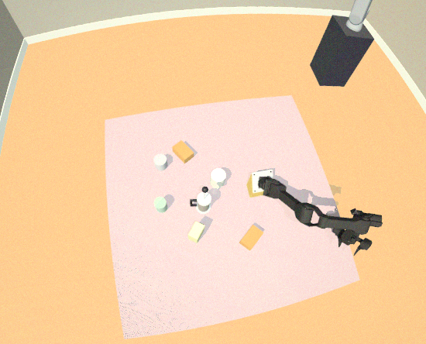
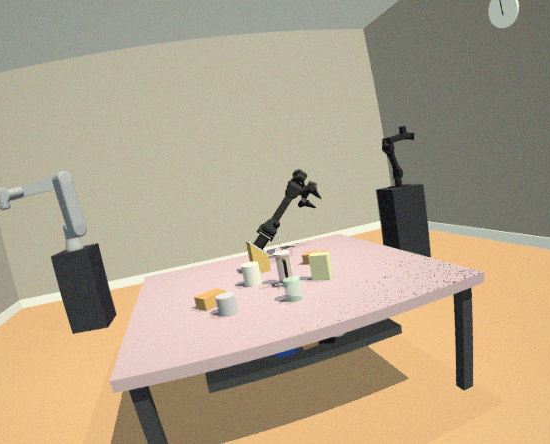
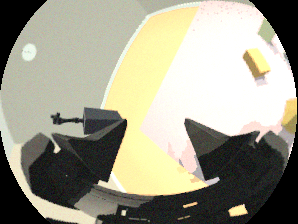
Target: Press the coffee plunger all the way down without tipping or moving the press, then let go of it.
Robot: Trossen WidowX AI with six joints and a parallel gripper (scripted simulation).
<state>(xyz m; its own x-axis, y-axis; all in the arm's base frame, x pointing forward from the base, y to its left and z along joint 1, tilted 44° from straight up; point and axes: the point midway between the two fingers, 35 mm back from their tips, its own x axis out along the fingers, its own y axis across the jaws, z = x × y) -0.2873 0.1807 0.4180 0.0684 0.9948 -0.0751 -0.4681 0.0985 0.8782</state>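
Now: gripper tip 63 cm short of the coffee press, 38 cm to the left of it and 12 cm above it. Also, from my gripper tip: green cylinder 84 cm ahead, 40 cm to the right, 21 cm below; then pale yellow block 67 cm ahead, 24 cm to the right, 20 cm below.
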